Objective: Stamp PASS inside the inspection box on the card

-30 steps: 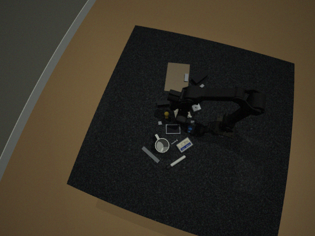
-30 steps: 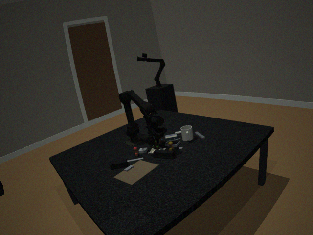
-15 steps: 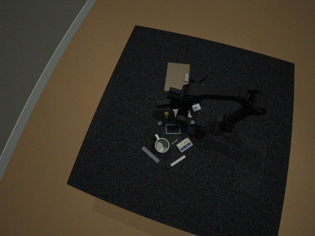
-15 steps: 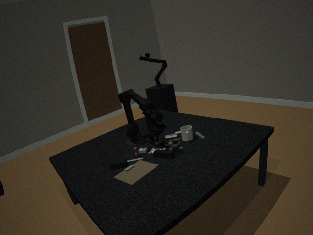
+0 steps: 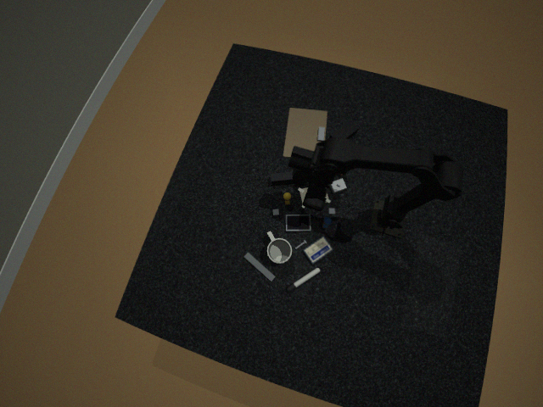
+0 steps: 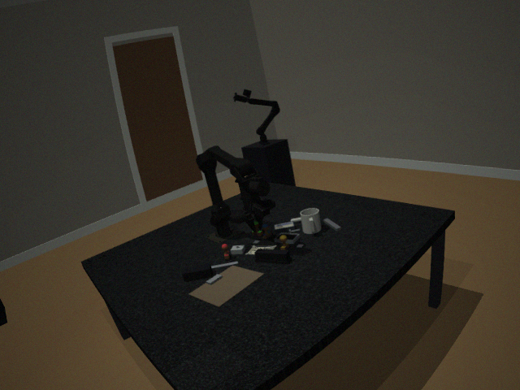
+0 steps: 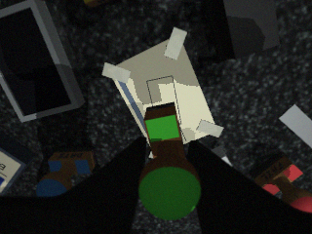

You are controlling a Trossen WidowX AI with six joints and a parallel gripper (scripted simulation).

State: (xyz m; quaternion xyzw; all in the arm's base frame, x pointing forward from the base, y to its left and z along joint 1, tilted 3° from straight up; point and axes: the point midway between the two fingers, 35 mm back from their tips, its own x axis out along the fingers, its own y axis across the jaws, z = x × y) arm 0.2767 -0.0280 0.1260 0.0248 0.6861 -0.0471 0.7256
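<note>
Right now my gripper tip is 9 cm above the cream card. The rest, counted from my gripper tip: yellow-knob stamp (9 cm ahead, 7 cm below, 4 cm to the left); then blue-knob stamp (10 cm to the left, 7 cm below, 6 cm behind); then PASS stamp (1 cm below).
</note>
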